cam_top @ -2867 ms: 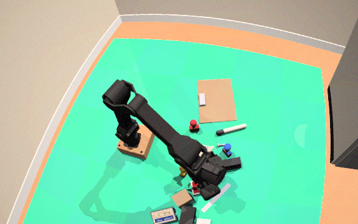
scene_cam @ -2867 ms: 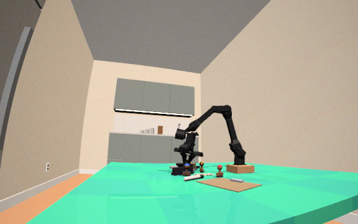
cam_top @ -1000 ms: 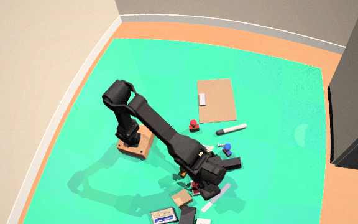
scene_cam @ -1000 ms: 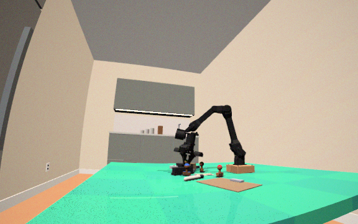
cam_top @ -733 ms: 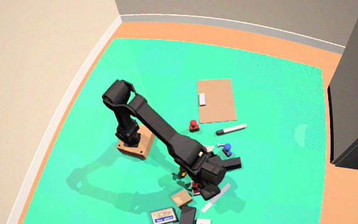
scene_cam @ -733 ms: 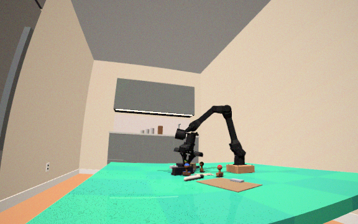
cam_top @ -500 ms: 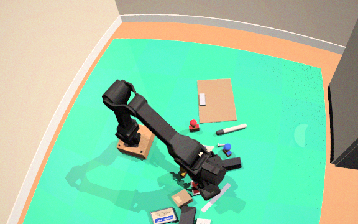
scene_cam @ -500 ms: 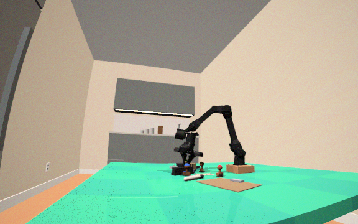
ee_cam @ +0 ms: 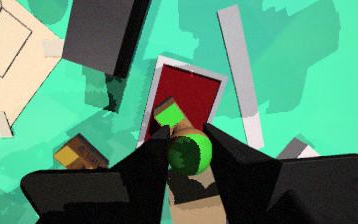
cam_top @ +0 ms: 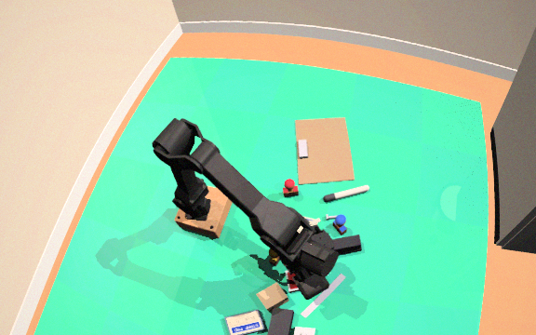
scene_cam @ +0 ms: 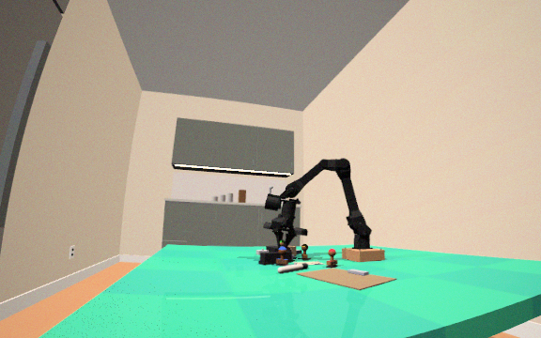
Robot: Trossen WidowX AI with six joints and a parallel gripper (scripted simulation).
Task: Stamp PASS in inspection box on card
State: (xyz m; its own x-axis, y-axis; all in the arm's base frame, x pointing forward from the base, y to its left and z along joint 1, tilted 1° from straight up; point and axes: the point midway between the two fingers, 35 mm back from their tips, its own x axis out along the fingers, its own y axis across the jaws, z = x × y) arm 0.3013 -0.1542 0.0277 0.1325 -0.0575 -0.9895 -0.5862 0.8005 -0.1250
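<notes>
The red ink pad is 4 cm below my gripper tip. The rest, counted from my gripper tip: grey strip: 5 cm ahead, 5 cm to the right, 4 cm below; then yellow-knobbed stamp: 8 cm behind, 5 cm to the left, 2 cm below; then green-knobbed stamp: 1 cm below.
</notes>
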